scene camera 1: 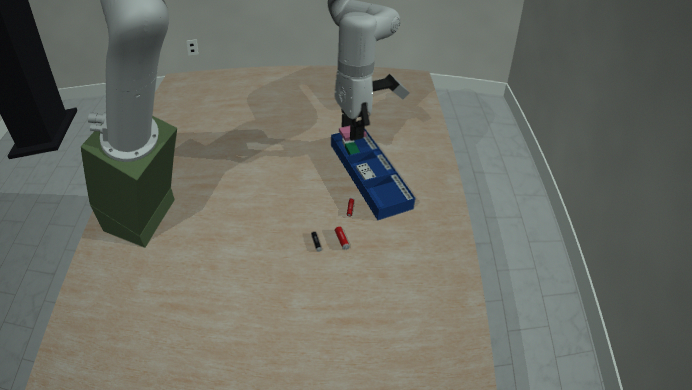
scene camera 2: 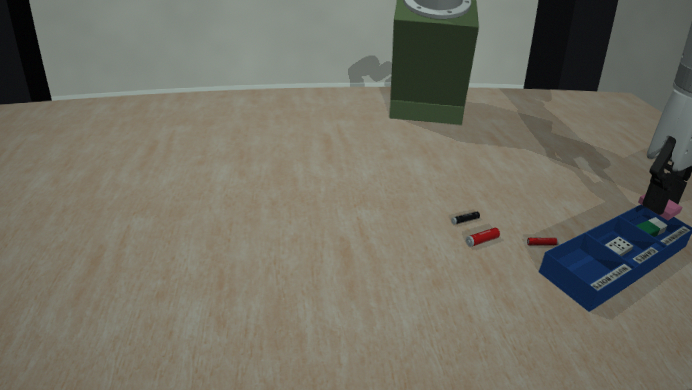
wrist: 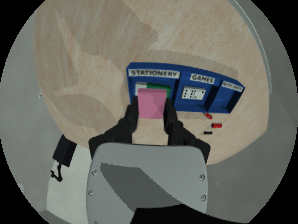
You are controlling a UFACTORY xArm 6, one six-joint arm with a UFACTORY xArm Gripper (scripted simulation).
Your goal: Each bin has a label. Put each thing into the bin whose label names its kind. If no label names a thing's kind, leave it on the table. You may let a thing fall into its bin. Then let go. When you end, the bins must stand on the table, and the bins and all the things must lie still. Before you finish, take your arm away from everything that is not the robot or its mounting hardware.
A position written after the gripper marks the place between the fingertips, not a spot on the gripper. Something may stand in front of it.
In view: the gripper [scene camera 2: 659, 205], a pink eraser [wrist: 151, 102] and a blue bin [scene camera 1: 383, 191].
The gripper is seen too in scene camera 1 [scene camera 1: 352, 132] and in the wrist view [wrist: 151, 104].
